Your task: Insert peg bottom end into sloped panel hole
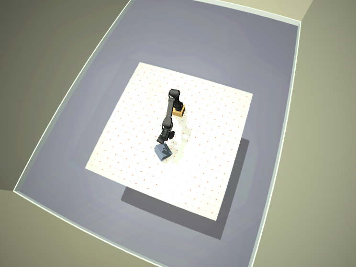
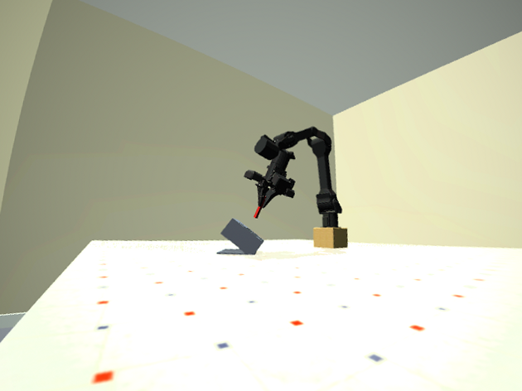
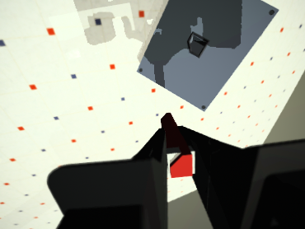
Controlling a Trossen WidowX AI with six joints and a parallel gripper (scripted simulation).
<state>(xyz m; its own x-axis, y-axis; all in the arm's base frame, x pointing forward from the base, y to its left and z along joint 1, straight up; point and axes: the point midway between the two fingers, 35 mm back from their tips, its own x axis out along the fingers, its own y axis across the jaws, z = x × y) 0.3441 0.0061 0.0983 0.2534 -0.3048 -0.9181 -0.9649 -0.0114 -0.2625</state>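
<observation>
My gripper tip is now 10 cm above the sloped panel, 8 cm short of it and 4 cm to the right of it. Round my gripper tip: peg (2 cm above).
</observation>
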